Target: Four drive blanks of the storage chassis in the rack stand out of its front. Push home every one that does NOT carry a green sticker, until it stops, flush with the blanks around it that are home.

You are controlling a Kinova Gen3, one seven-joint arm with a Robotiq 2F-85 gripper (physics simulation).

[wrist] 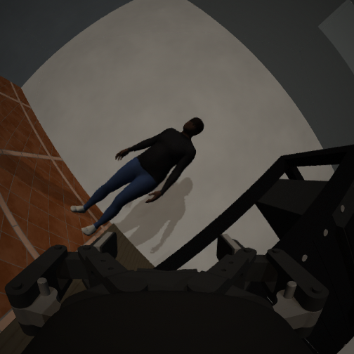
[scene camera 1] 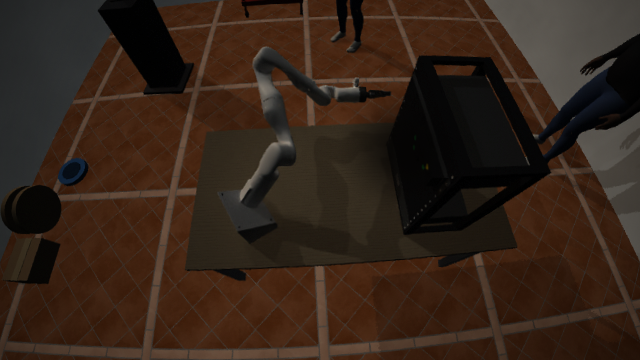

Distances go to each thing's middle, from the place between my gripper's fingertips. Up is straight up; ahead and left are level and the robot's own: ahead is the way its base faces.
My hand is 170 mm short of the black rack [scene camera 1: 451, 133], 360 mm to the left of it and 30 mm below it.
